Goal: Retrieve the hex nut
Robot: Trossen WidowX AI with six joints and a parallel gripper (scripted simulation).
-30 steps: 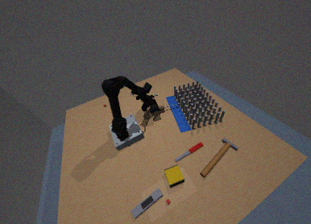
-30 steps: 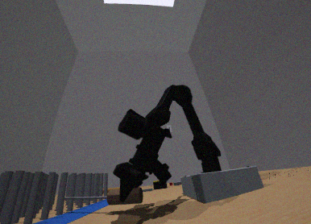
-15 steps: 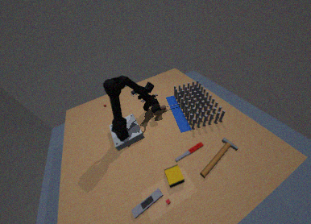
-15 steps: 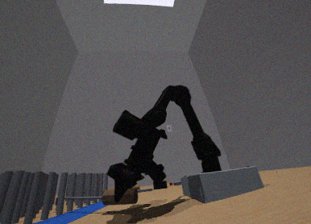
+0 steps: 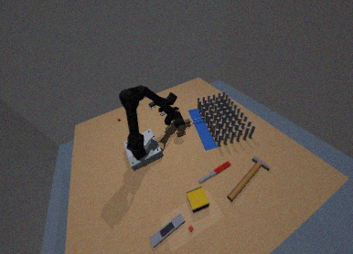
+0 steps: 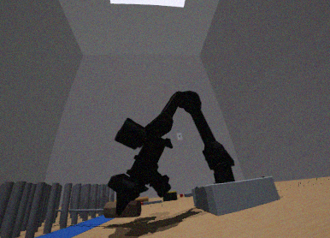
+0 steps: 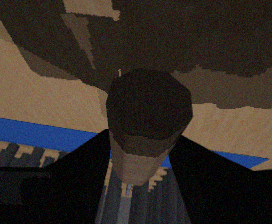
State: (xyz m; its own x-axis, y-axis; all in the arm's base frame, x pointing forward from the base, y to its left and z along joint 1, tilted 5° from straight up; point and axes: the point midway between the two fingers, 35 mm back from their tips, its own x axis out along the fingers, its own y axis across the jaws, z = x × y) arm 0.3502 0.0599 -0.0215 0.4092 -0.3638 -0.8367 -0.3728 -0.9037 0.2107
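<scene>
Right now my gripper tip is 9 cm short of the blue taped strip, 8 cm to the left of it and 3 cm above it. Also, from my gripper tip: yellow block (43 cm to the right, 25 cm behind, 1 cm below); then red-and-grey screwdriver (39 cm to the right, 9 cm behind, 3 cm below); then hook tool (10 cm ahead, 4 cm to the right).
</scene>
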